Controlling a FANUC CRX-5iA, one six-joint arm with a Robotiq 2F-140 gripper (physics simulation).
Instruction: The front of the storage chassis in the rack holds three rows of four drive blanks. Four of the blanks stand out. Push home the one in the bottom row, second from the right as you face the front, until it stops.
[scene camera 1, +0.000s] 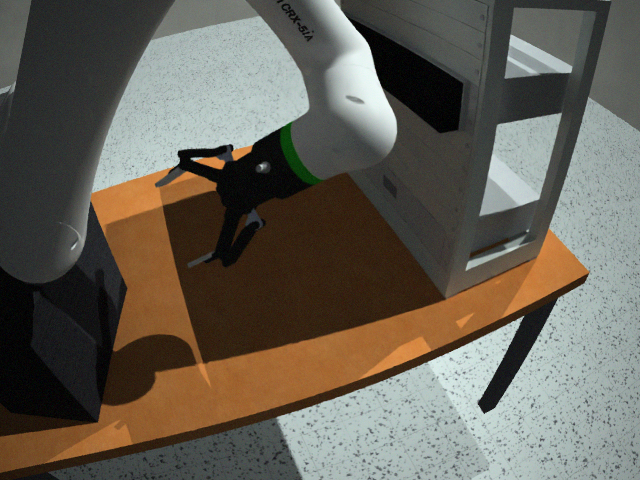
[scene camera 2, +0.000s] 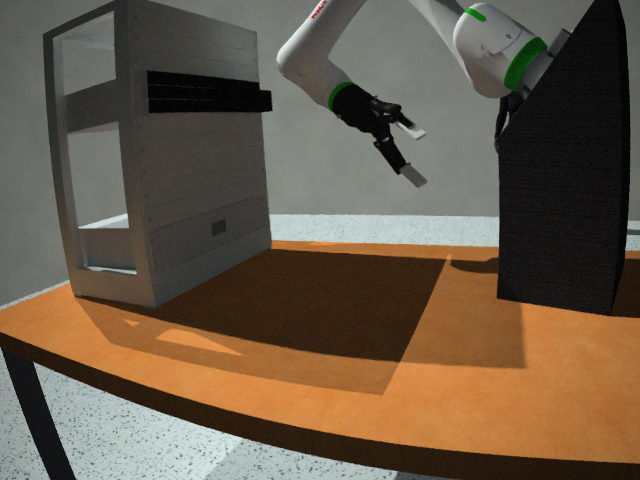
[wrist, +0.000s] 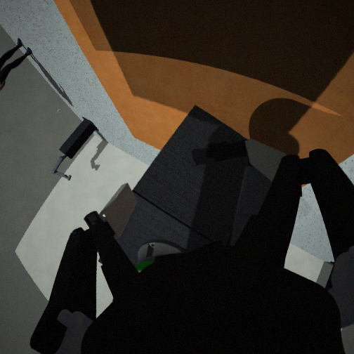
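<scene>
I see a grey rack (scene camera 1: 449, 79), and scene camera 2 shows me the rack (scene camera 2: 189, 218) too. In the wrist view the grey rack is out of frame. My gripper (scene camera 1: 175, 223) is visible as well, and I see my gripper (scene camera 2: 422, 162) again in another view, just as the wrist view shows my gripper (wrist: 187, 172).
</scene>
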